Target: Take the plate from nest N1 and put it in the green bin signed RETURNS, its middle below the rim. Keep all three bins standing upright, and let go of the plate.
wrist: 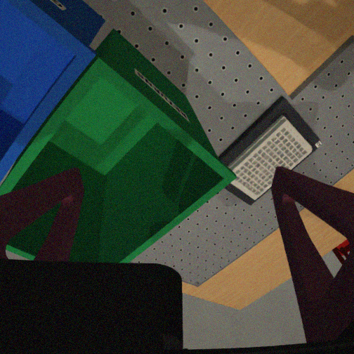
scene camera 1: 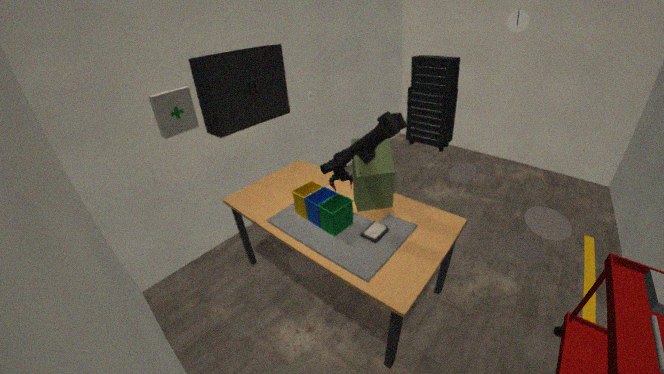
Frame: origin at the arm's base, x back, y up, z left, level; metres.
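Where they show: gripper, fingertip midpoint: (scene camera 1: 343, 189); arm's base at its link origin: (scene camera 1: 364, 153).
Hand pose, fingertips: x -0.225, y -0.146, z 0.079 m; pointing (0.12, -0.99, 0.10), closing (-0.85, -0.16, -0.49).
Things, the pixels of their top centre, and the offset from my fingertips. "*": a spot on its surface instead. Level surfaces: height alone.
- light grey plate at its top centre: (scene camera 1: 375, 229) dx +0.076, dy -0.208, dz +0.221 m
- dark nest at a spot on its surface: (scene camera 1: 370, 236) * dx +0.019, dy -0.217, dz +0.248 m
- green bin at its top centre: (scene camera 1: 335, 203) dx -0.079, dy -0.054, dz +0.027 m
- blue bin at its top centre: (scene camera 1: 320, 195) dx -0.110, dy -0.054, dz -0.101 m
- yellow bin at its top centre: (scene camera 1: 307, 188) dx -0.141, dy -0.054, dz -0.229 m
- grey perforated mat at its surface level: dy -0.234 m
The light grey plate (scene camera 1: 375, 230) (wrist: 272, 157), with a grid of small wells, lies flat in the dark nest (scene camera 1: 368, 237) (wrist: 252, 131) on the mat. The nest's tag is too small to read. The green bin (scene camera 1: 337, 220) (wrist: 205, 152) stands upright beside it; its sign is strongly foreshortened in the wrist view. My gripper (scene camera 1: 342, 186) (wrist: 177, 177) is open and empty, raised above and behind the bins. In the wrist view one finger overlaps the green bin, and the other fingertip overlaps the plate's near right edge. The visible part of the bin's inside holds no plate.
The blue bin (scene camera 1: 314, 211) (wrist: 30, 55) and the yellow bin (scene camera 1: 300, 202) stand upright in a row with the green one on the grey perforated mat (scene camera 1: 367, 262) (wrist: 220, 60). A tall olive box (scene camera 1: 375, 190) stands near the arm. A red cart (scene camera 1: 590, 345) stands off the table.
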